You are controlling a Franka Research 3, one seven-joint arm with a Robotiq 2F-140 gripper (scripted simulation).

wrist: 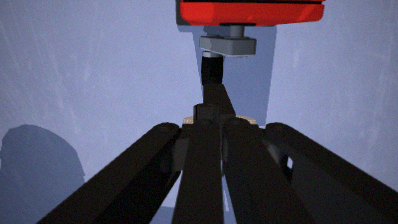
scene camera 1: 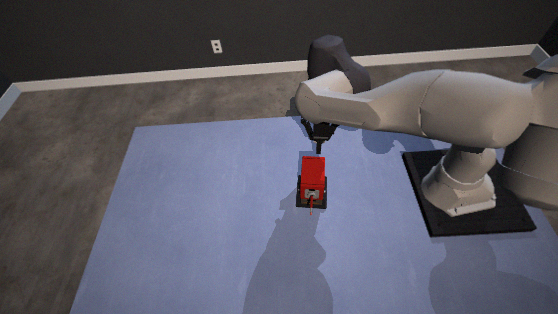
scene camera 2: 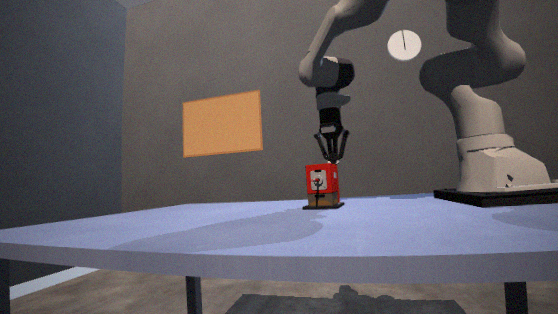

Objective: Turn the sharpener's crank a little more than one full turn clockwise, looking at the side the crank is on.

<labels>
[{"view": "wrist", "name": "my gripper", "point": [212, 100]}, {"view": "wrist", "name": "crank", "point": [212, 60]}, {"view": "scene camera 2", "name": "my gripper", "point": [335, 179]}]
</labels>
